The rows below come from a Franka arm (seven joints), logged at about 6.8 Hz.
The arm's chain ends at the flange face. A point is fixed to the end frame.
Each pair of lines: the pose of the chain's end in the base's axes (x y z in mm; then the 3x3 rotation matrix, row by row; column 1 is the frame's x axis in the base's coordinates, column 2 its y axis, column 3 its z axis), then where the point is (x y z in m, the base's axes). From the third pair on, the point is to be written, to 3 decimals.
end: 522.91, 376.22, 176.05; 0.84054, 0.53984, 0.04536; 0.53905, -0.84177, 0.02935; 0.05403, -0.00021, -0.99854
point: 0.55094 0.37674 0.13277
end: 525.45, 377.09, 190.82; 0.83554, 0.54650, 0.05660; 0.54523, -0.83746, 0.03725; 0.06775, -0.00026, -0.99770
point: 0.55397 0.37816 0.14788
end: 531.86, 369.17, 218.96; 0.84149, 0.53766, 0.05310; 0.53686, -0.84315, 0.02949; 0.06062, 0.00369, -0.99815
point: 0.560 0.370 0.176
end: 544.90, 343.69, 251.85; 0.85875, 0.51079, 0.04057; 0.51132, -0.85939, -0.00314; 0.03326, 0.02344, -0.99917
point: 0.573 0.342 0.208
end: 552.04, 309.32, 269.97; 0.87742, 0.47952, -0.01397; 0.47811, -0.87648, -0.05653; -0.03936, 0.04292, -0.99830
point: 0.577 0.304 0.225
